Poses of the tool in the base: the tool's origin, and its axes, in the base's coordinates. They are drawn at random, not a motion.
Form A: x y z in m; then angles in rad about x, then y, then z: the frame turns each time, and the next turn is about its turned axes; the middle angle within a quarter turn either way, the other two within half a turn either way.
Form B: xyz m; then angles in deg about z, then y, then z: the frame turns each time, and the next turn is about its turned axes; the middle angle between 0 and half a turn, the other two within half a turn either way. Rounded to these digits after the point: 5 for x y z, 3 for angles.
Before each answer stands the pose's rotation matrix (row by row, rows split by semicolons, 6 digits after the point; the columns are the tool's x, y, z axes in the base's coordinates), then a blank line. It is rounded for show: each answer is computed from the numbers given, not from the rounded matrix.
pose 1, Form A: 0.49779, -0.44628, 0.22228, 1.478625, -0.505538, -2.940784
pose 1, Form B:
-0.857333 0.174512 -0.484278; 0.454174 -0.186376 -0.871200; -0.242293 -0.966855 0.080528

0.49779, -0.44628, 0.22228, -119.069, 85.381, -75.931
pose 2, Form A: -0.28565, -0.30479, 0.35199, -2.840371, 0.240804, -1.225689
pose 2, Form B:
0.328537 0.913887 0.238484; 0.874732 -0.389649 0.288127; 0.356240 0.113949 -0.927420

-0.28565, -0.30479, 0.35199, 50.385, 158.036, 162.262
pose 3, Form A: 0.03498, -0.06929, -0.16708, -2.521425, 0.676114, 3.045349
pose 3, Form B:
-0.776401 -0.074955 0.625767; 0.283794 0.844963 0.453320; -0.562728 0.529547 -0.634758

0.03498, -0.06929, -0.16708, 35.920, 129.402, 43.260
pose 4, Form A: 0.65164, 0.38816, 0.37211, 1.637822, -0.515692, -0.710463
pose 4, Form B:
0.659476 0.567369 -0.493137; -0.329308 -0.371666 -0.867998; -0.675758 0.734817 -0.058265

0.65164, 0.38816, 0.37211, -119.602, 93.340, 47.398
